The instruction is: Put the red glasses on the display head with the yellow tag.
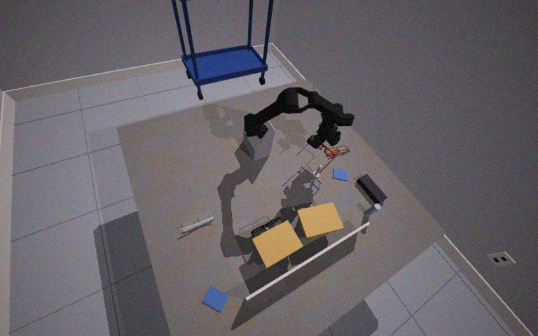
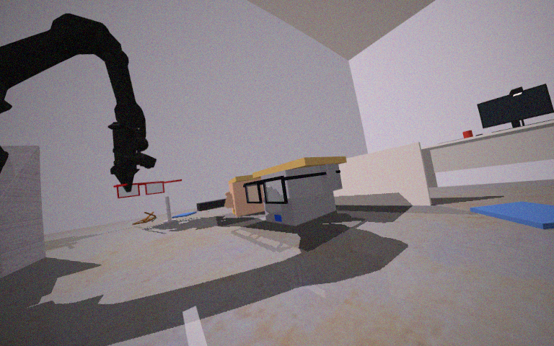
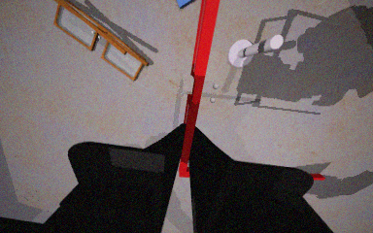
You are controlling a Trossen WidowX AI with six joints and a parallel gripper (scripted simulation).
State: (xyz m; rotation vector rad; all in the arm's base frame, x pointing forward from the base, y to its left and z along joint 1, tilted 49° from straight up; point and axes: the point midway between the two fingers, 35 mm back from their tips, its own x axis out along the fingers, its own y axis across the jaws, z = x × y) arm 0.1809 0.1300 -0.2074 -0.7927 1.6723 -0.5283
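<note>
Right now my gripper tip is 29 cm short of the tan head, 24 cm to the left of it and 6 cm above it. Also, from my gripper tip: grey head: 46 cm to the right, 27 cm ahead, 6 cm below; then white post: 10 cm ahead, 9 cm below, 5 cm to the right; then black box: 33 cm ahead, 15 cm to the left, 10 cm below.
</note>
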